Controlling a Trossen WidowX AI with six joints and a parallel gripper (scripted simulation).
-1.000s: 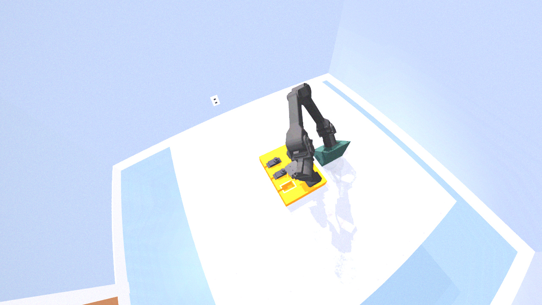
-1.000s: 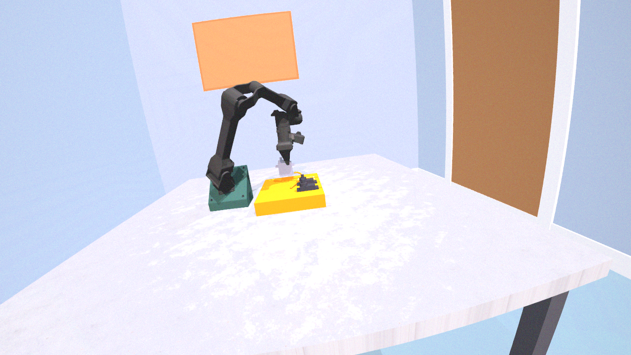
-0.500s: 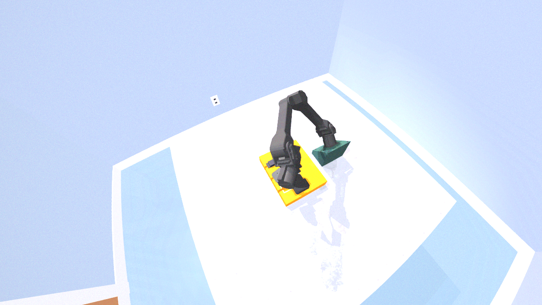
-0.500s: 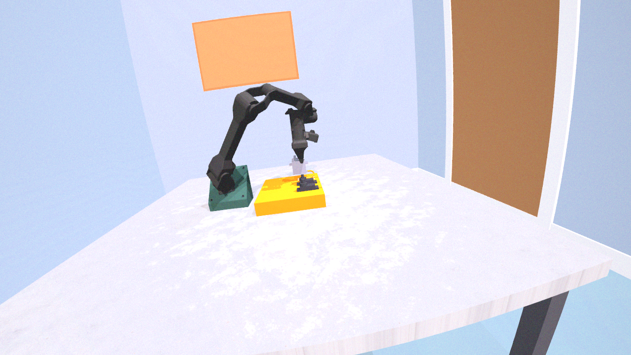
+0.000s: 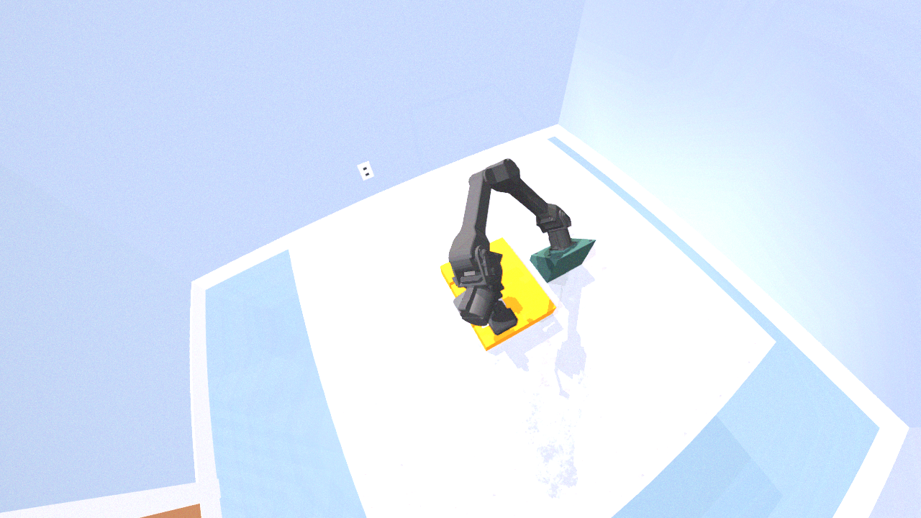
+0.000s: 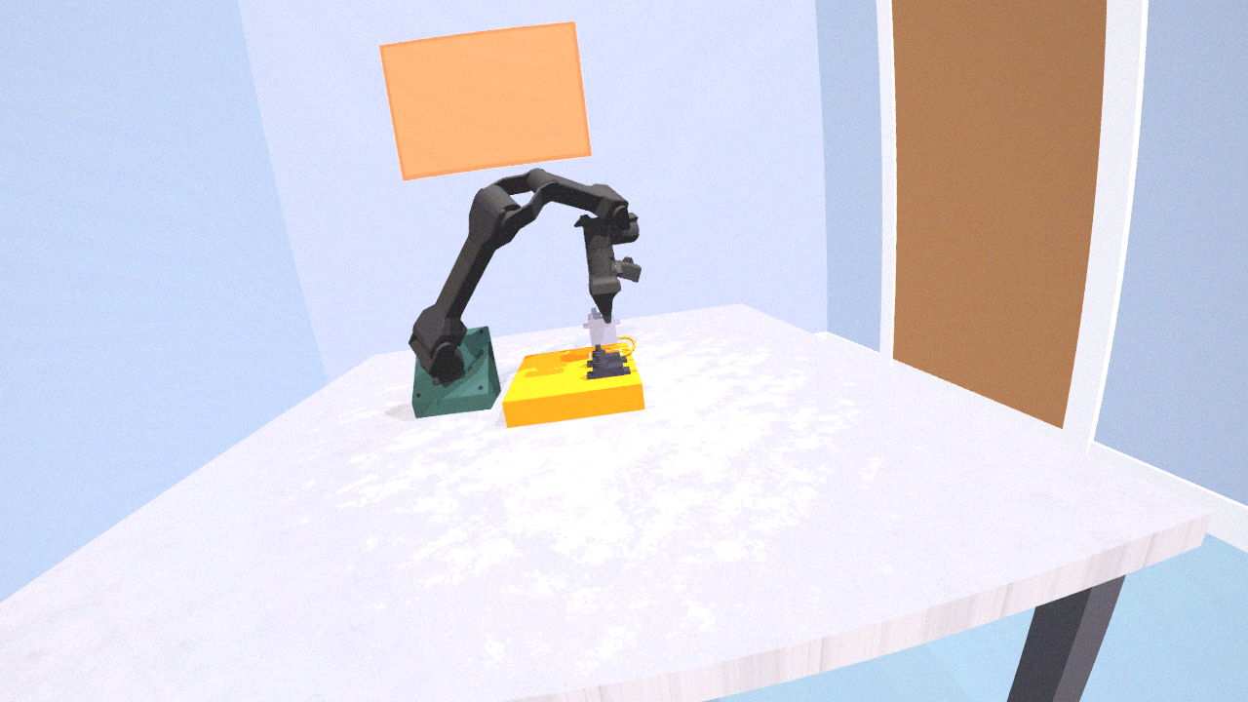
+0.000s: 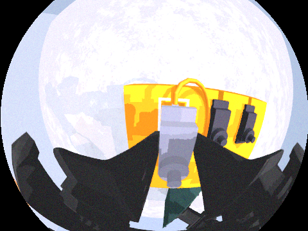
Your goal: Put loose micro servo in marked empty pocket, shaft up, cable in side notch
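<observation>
Now: the deck 13 cm behind my gripper tip, 9 cm below it and 6 cm to the right of it.
</observation>
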